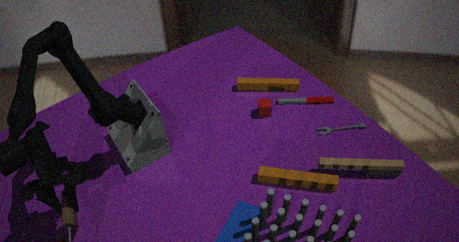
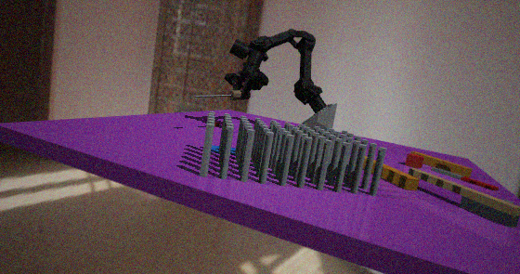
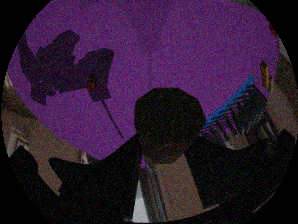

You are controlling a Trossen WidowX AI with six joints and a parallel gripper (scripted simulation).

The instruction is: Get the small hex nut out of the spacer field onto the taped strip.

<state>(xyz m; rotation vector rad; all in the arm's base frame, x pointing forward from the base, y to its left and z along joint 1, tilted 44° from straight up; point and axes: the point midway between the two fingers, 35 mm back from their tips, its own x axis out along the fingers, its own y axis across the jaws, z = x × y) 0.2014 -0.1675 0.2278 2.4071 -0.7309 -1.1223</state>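
The small red thing is 30 mm behind my gripper tip, 90 mm to the right of it and 120 mm below it. Round my gripper tip: red block 120 mm behind, 650 mm to the left, 110 mm below; then blue taped strip 240 mm ahead, 250 mm to the left, 130 mm below; then thin rod 100 mm ahead, 30 mm to the right.
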